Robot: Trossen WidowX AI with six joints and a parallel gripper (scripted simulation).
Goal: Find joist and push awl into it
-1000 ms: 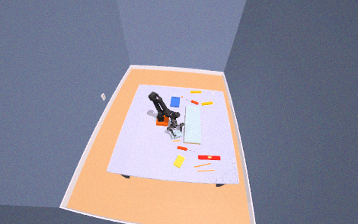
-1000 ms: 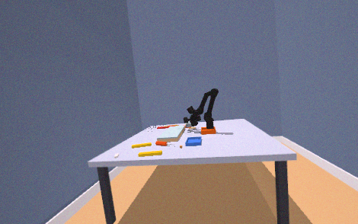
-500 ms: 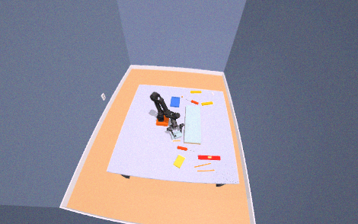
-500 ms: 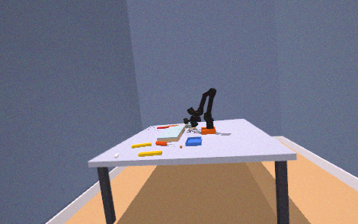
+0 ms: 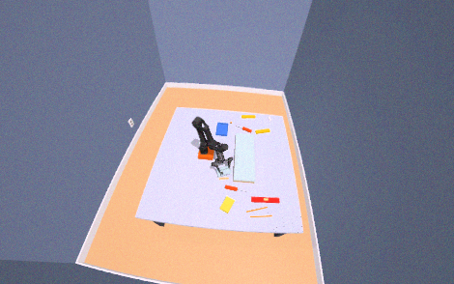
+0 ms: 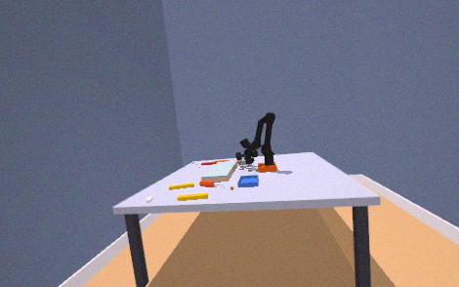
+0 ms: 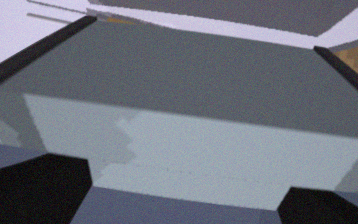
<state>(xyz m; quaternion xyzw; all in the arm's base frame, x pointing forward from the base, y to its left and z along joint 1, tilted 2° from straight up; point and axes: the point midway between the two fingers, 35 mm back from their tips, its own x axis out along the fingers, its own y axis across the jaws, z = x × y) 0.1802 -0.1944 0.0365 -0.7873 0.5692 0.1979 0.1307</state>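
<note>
Now: the stud finder 1 cm below my gripper tip and 1 cm behind it. The rest, counted from my gripper tip: awl (6 cm below, 4 cm to the right, 4 cm behind); then red level (32 cm ahead, 23 cm to the right, 6 cm below); then yellow block (27 cm to the right, 6 cm below, 1 cm ahead).
</note>
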